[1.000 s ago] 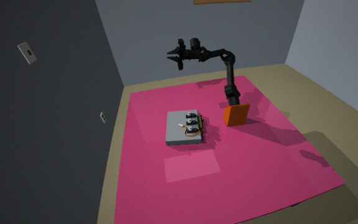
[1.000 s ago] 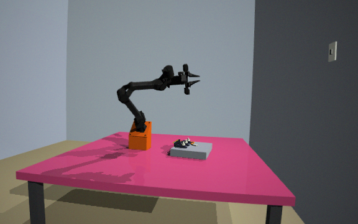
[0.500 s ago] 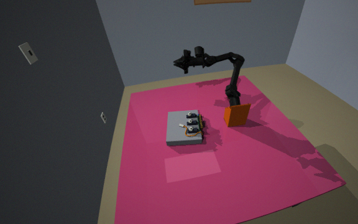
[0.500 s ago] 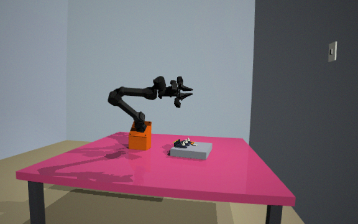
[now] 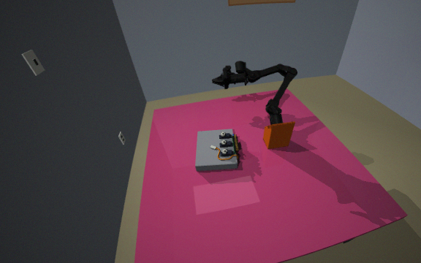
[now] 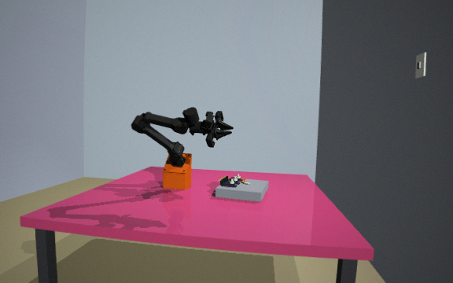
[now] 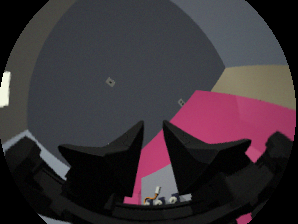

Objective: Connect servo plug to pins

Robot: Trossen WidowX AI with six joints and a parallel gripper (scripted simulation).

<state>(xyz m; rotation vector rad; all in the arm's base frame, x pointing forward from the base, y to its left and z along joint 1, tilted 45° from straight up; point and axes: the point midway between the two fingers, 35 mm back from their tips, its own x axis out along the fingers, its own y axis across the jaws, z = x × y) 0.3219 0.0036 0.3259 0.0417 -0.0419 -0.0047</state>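
Right now the grey printed holder is 50 mm ahead of my gripper tip, 260 mm to the left of it and 330 mm below it. The rest, counted from my gripper tip: blue band: 100 mm behind, 200 mm to the left, 280 mm below.
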